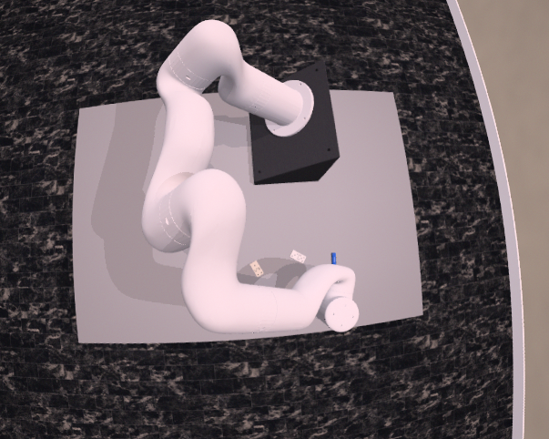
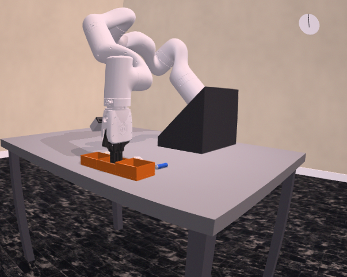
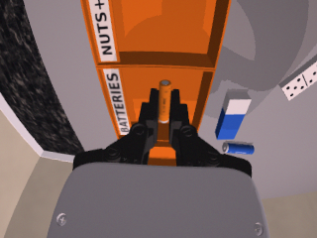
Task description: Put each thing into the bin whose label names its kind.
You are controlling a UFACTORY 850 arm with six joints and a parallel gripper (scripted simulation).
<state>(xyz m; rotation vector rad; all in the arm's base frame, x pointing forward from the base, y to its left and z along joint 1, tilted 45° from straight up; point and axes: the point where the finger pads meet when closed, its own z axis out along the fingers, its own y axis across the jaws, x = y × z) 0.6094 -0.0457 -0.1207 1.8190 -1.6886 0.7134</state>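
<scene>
Right now the orange battery is 20 mm below my hand. Also, from my hand: blue-and-white block: 80 mm behind, 30 mm below, 20 mm to the left; then blue battery: 120 mm behind, 80 mm to the left, 30 mm below; then orange three-compartment bin: 20 mm below, 10 mm ahead.
</scene>
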